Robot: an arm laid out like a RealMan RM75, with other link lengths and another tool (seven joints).
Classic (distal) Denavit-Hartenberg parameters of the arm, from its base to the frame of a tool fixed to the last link. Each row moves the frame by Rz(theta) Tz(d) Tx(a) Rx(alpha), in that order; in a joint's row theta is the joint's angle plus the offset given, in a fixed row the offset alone. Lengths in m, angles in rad.
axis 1: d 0.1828  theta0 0  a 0  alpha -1.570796
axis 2: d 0  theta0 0  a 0  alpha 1.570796
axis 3: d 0.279  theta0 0  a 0  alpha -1.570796
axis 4: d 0  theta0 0  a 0  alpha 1.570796
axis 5: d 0.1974  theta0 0  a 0  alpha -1.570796
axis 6: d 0  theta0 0  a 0  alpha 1.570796
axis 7: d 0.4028  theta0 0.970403  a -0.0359  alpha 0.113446
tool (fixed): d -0.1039  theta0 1.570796  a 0  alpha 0
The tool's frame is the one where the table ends.
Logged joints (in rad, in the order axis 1, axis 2, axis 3, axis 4, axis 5, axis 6, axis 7), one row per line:
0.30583, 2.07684, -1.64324, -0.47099, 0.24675, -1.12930, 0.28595
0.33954, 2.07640, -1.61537, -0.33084, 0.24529, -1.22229, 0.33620
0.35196, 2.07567, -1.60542, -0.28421, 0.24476, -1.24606, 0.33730
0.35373, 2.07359, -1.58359, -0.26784, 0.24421, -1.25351, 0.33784
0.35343, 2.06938, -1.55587, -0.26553, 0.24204, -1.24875, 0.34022
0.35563, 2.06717, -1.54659, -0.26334, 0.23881, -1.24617, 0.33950
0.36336, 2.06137, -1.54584, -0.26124, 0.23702, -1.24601, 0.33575
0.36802, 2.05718, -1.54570, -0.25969, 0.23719, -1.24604, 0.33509
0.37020, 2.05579, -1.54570, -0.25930, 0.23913, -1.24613, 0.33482
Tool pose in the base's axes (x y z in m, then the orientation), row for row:
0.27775, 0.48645, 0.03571, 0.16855, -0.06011, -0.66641, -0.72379
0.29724, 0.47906, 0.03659, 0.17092, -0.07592, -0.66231, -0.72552
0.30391, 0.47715, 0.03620, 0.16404, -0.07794, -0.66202, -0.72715
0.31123, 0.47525, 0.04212, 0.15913, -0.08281, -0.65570, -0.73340
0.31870, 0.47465, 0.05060, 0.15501, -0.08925, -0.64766, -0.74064
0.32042, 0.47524, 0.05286, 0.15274, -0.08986, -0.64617, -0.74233
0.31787, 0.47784, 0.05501, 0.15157, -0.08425, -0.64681, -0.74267
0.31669, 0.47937, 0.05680, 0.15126, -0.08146, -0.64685, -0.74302
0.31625, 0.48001, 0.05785, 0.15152, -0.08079, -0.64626, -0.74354
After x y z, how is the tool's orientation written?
As a quaternion, w x y z.
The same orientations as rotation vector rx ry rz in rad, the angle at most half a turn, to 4 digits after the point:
-0.1709, -1.8950, -2.0581
-0.2156, -1.8809, -2.0604
-0.2222, -1.8872, -2.0728
-0.2367, -1.8743, -2.0964
-0.2557, -1.8555, -2.1219
-0.2578, -1.8536, -2.1294
-0.2418, -1.8566, -2.1318
-0.2339, -1.8571, -2.1332
-0.2319, -1.8551, -2.1344

